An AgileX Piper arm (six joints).
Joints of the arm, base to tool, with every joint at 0 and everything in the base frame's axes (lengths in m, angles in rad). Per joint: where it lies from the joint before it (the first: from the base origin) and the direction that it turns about. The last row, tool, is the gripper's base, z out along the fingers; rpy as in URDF.
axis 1: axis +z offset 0 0 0.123
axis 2: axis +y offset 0 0 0
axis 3: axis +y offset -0.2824 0 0.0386
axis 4: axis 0.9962 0 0.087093 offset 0.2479 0 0.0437
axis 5: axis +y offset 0 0 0
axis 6: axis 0.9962 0 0.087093 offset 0.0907 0 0.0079
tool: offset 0 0 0 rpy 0 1.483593 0
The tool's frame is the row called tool.
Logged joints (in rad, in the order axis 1, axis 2, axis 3, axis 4, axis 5, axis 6), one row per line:
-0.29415 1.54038 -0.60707 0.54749 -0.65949 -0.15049
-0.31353 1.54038 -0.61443 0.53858 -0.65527 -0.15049
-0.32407 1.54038 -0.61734 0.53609 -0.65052 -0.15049
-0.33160 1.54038 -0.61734 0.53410 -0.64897 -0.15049
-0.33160 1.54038 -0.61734 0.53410 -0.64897 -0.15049
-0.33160 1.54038 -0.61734 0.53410 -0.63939 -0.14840
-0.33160 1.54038 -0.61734 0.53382 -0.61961 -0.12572
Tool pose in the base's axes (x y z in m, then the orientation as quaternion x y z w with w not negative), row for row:
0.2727 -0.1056 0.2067 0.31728 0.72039 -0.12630 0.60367
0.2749 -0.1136 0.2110 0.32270 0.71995 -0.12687 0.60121
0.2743 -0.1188 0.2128 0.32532 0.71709 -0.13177 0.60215
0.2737 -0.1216 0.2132 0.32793 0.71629 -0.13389 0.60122
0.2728 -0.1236 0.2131 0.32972 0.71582 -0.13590 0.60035
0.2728 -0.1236 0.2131 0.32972 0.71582 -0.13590 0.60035
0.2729 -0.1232 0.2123 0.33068 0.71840 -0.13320 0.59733
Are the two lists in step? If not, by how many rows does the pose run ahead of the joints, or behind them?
The pose runs 1 row behind the joints: the pose in row i belongs to the joints in row i - 1.
